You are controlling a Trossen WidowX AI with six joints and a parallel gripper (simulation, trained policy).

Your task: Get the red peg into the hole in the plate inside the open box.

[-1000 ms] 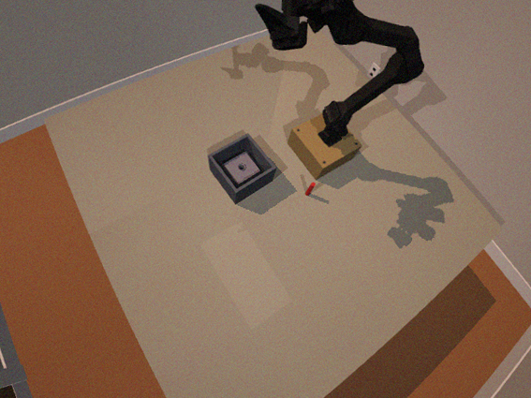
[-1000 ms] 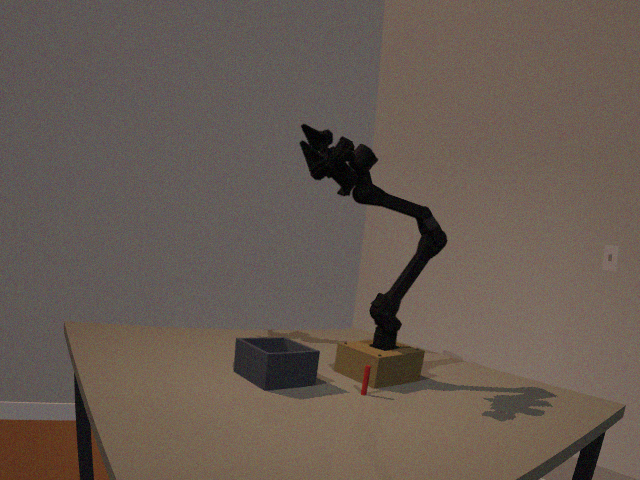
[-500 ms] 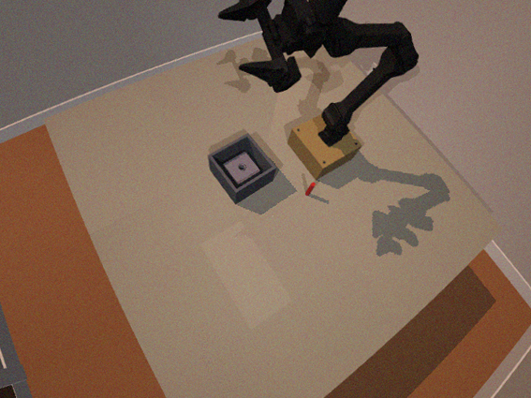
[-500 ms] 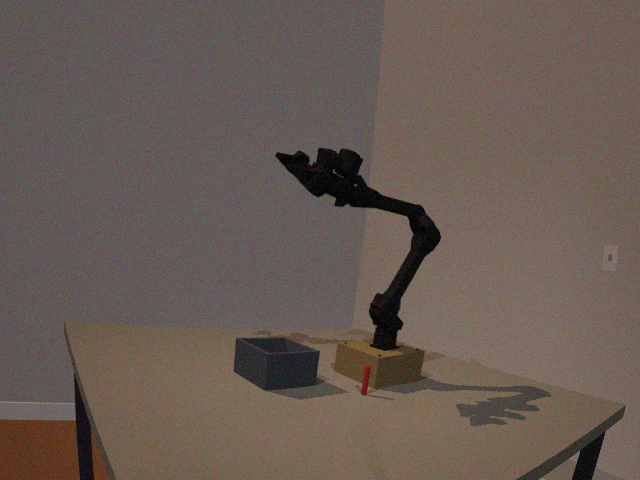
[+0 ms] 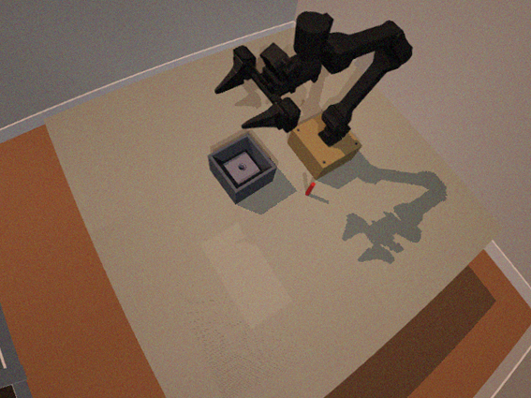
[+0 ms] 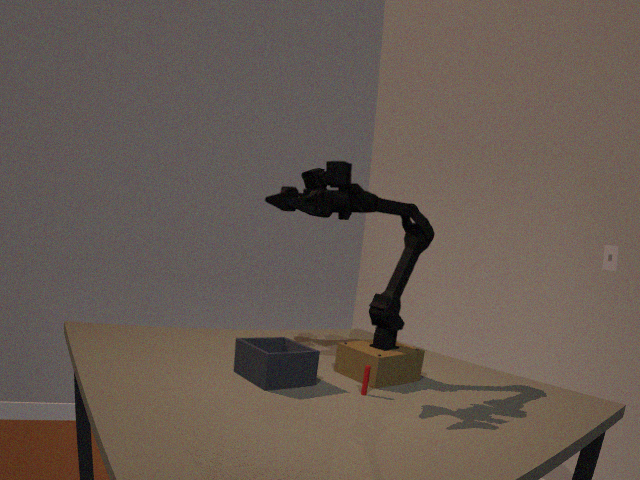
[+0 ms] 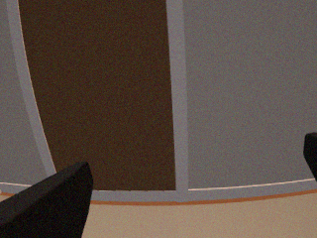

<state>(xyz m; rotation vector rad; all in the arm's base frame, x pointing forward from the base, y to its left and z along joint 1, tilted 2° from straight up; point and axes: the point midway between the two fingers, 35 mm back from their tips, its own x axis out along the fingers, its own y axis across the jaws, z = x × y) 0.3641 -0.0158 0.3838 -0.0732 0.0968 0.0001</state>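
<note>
Now: gripper tip 42 cm above the red peg, 24 cm past it and 13 cm to the right of it. Round my gripper tip: dark box 43 cm below, 9 cm behind, 6 cm to the right; then pale plate 42 cm below, 9 cm behind, 6 cm to the right.
</note>
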